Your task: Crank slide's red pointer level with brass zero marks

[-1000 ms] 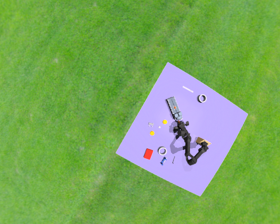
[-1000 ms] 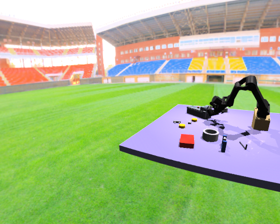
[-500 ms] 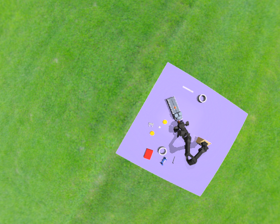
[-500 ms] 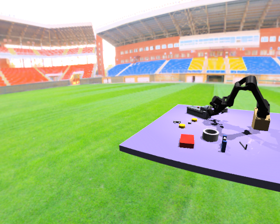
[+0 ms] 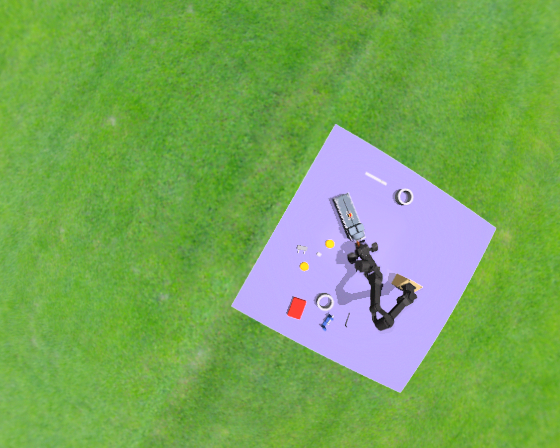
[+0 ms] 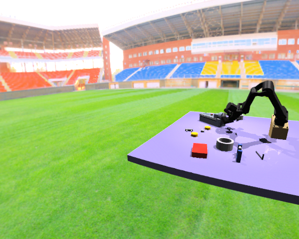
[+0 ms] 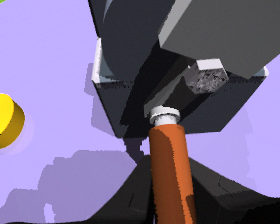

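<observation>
My gripper tip is 20 mm past the brown crank handle, 10 mm to the right of it and 30 mm below it. The rest, counted from my gripper tip: red pointer (130 mm ahead, 100 mm to the right, 50 mm above); then white bar (110 mm ahead, 390 mm to the right, 40 mm below); then small grey bracket (230 mm ahead, 220 mm to the left, 30 mm below).
</observation>
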